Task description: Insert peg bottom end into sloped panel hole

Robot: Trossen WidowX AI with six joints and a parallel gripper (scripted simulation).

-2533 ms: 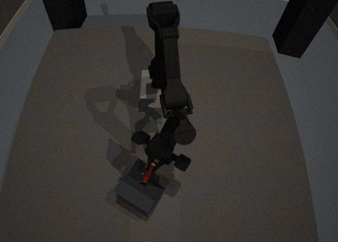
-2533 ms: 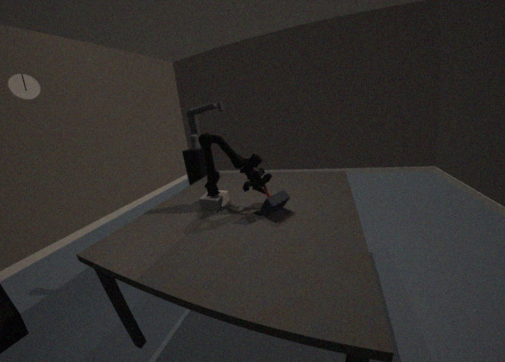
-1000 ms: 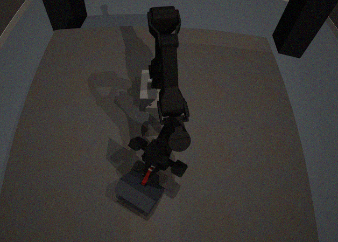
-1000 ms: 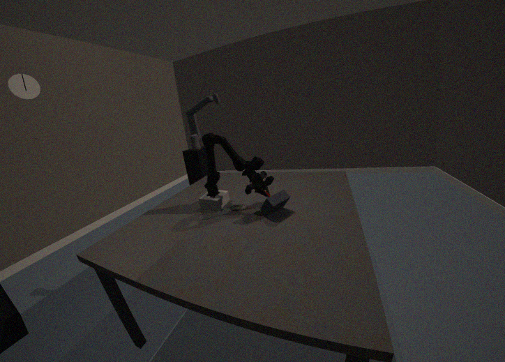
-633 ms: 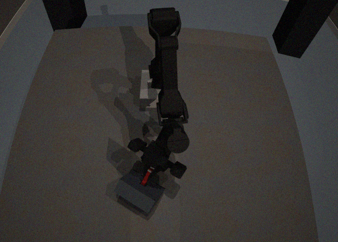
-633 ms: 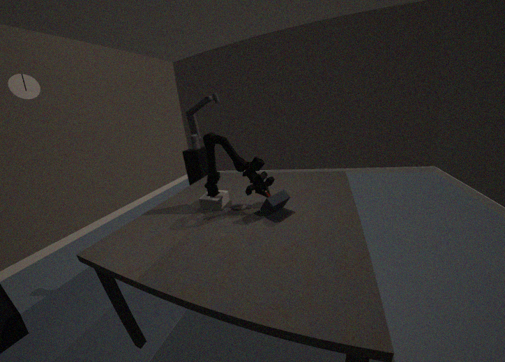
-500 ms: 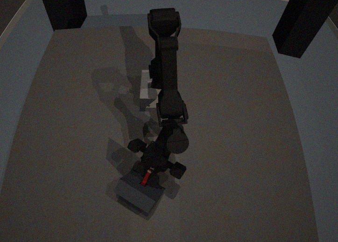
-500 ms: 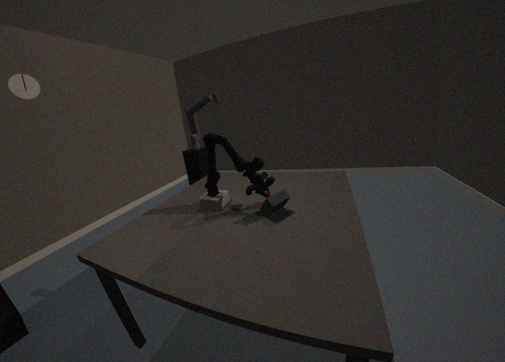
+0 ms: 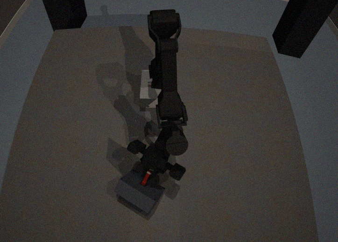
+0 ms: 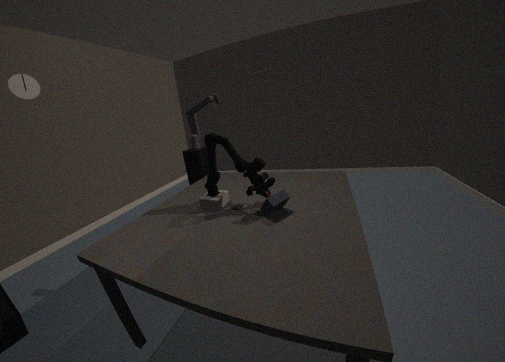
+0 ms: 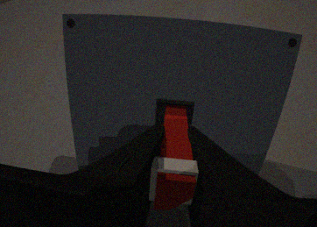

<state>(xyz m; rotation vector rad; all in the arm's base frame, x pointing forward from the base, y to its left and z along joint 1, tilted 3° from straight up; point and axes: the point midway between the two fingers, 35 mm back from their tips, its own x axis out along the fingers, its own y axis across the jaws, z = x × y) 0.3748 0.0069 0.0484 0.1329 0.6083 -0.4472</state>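
Right now the sloped panel is 30 mm ahead of my gripper tip, 10 mm to the right of it and 20 mm below it. The rest, counted from my gripper tip: red peg: 10 mm behind, 10 mm to the left, 10 mm above.
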